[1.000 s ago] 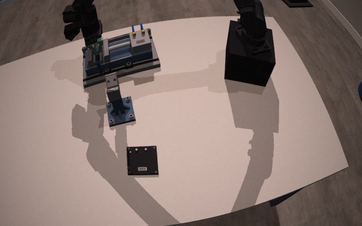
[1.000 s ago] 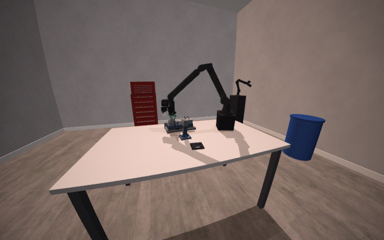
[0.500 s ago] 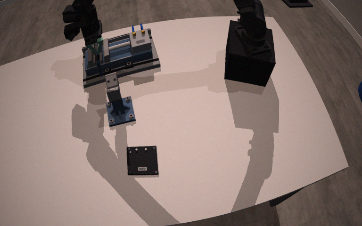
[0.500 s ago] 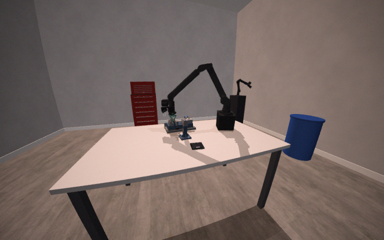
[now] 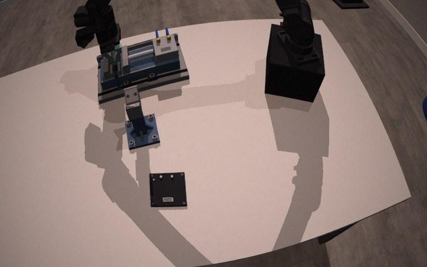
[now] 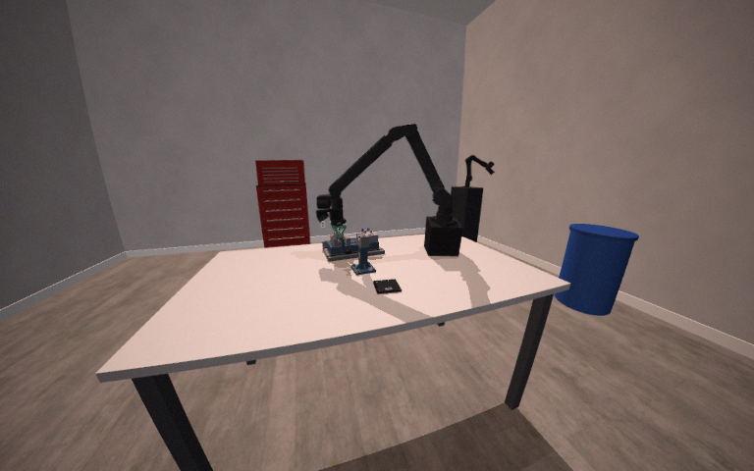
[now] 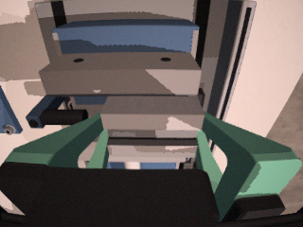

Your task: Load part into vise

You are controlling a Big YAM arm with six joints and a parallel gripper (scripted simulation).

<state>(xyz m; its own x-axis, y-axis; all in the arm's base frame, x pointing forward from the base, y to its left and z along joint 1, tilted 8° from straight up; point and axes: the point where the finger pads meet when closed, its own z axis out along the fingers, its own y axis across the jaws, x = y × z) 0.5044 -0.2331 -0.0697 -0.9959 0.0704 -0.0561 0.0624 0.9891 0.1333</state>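
The part lies 1 cm above my hand. The rest, counted from my hand: fixed jaw: 3 cm ahead, 2 cm to the left, 2 cm below; then moving jaw: 3 cm behind, 2 cm to the left, 2 cm below; then dark short rod: 7 cm to the left, 1 cm below.
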